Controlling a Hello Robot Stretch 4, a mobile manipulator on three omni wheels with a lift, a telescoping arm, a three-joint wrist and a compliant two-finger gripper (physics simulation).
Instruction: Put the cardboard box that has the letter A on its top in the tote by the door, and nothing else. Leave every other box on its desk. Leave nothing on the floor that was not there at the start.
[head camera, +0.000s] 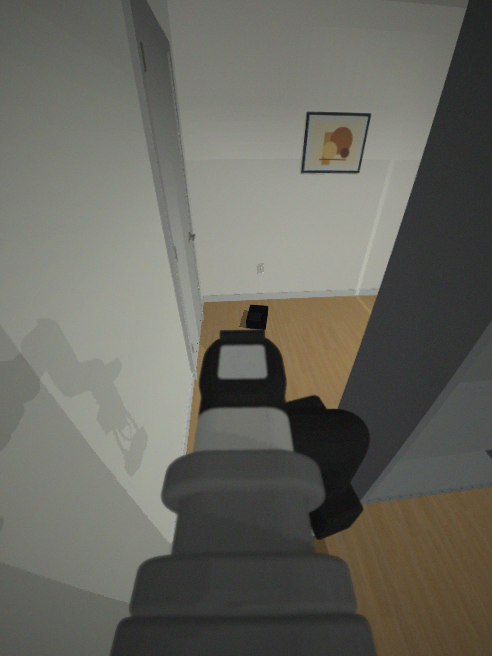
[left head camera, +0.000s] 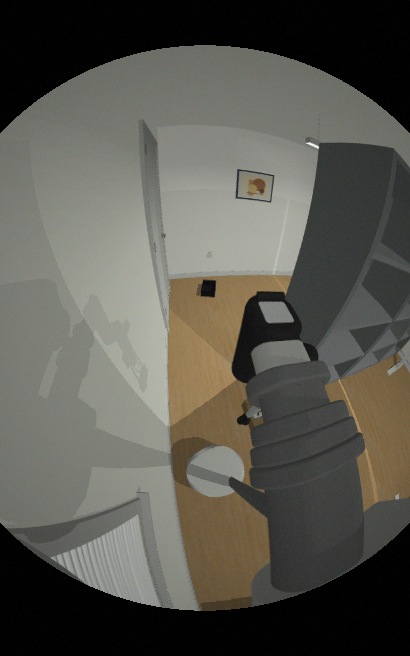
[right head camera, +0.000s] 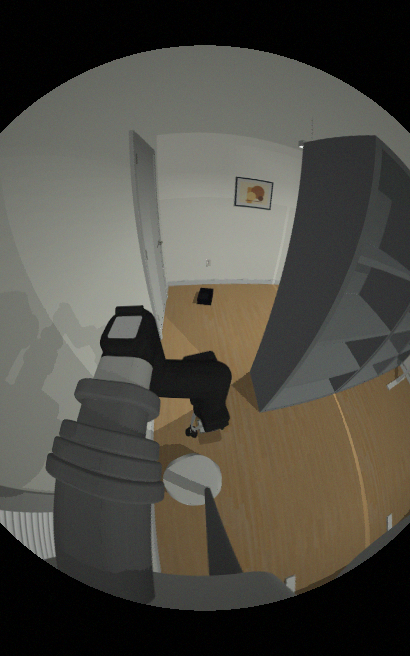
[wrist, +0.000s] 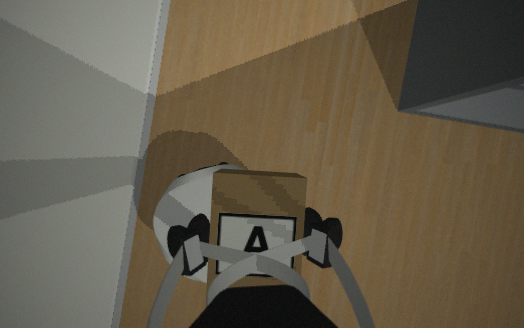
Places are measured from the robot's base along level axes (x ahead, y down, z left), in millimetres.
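Pixels of known places: gripper, fingertip midpoint: (left head camera: 254, 415) (wrist: 255, 229); robot's base, link origin: (left head camera: 214, 469) (right head camera: 193, 478).
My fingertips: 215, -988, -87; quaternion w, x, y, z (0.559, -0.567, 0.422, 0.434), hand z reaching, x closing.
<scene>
Ahead of a thing's pixels: the offset from my fingertips to its top centre, as dx, dy, dz. "pt": to the spot under its first point.
The cardboard box with the letter A on its top {pt +33, -49, +4} (wrist: 260, 197) is between the fingertips in the wrist view, letter side up, off the floor. A little of the box {+2, -50, +0} (right head camera: 210, 437) also shows below the wrist in the right head view. My gripper (wrist: 255, 229) (right head camera: 196, 430) is shut on it, one pad on each side. A black tote (head camera: 256, 316) (left head camera: 208, 288) (right head camera: 205, 296) stands on the floor ahead, by the door (head camera: 164, 174) (left head camera: 156, 230) (right head camera: 146, 225), near the far wall. Its inside is too dark and small to make out.
A long wall runs close along the left. A tall grey shelf unit (head camera: 418, 222) (left head camera: 340, 215) (right head camera: 325, 240) stands at the right, its near corner low in the wrist view. The round white part of my base (left head camera: 215, 471) (right head camera: 193, 480) is below. A framed picture (head camera: 335, 142) hangs on the far wall.
</scene>
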